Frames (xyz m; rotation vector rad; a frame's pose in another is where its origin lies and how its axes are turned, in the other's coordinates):
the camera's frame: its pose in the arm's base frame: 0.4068 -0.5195 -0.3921 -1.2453 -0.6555 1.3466
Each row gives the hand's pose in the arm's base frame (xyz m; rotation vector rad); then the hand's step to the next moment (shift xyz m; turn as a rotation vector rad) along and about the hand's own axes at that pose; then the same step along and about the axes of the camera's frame.
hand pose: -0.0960 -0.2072 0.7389 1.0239 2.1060 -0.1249
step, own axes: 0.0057 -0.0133 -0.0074 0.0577 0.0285 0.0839
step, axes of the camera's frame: -0.0048 0.0077 0.0135 0.0569 0.0612 -0.0648
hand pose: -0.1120 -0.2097 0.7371 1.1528 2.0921 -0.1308
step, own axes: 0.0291 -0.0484 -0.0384 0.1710 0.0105 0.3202
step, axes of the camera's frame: -0.0054 0.0245 0.0635 0.1171 0.2672 -0.2163
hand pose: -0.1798 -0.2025 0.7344 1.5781 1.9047 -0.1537
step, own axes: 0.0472 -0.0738 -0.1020 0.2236 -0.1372 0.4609
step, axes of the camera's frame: 0.0336 -0.0044 0.1301 0.0964 0.4768 -0.2113
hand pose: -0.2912 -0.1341 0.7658 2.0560 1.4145 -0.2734
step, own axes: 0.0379 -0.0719 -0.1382 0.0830 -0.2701 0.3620
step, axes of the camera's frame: 0.0877 -0.0595 0.1203 0.0137 0.4589 -0.0112
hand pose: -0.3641 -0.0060 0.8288 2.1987 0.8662 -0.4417
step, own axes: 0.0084 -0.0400 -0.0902 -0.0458 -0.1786 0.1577
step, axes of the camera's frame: 0.0704 -0.0469 0.0514 -0.0225 0.2241 0.0902
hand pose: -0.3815 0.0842 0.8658 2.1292 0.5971 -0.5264
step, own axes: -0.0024 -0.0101 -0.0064 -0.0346 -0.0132 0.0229
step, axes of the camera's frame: 0.0085 0.0014 0.0086 -0.0253 0.0192 0.0298
